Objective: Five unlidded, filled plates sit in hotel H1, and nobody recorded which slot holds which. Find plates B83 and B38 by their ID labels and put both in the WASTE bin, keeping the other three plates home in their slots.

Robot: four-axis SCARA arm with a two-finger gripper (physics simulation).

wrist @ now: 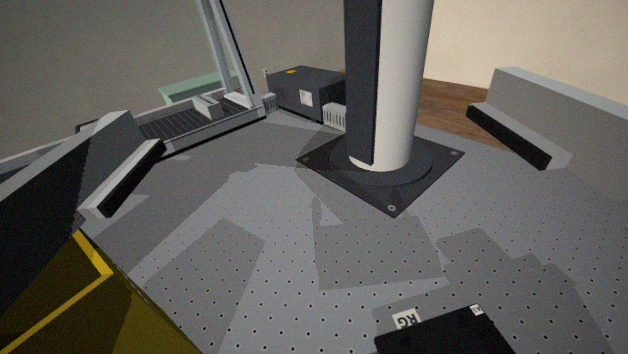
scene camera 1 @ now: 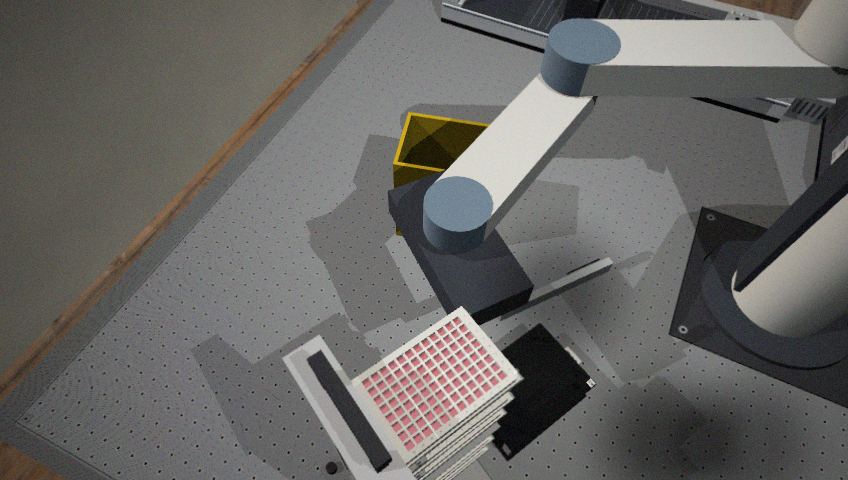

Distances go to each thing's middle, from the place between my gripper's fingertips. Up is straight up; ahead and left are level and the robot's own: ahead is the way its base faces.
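Labels:
I find the black stand [scene camera 1: 547, 390] 130 mm to the left of my hand, 40 mm behind it and 240 mm below it. The dark ribbed deck [wrist: 177, 129] is far to the right of my hand, a touch ahead of it and far below it. And the dark box [wrist: 320, 82] is far to the right of my hand and far behind it, and a fair way below it.

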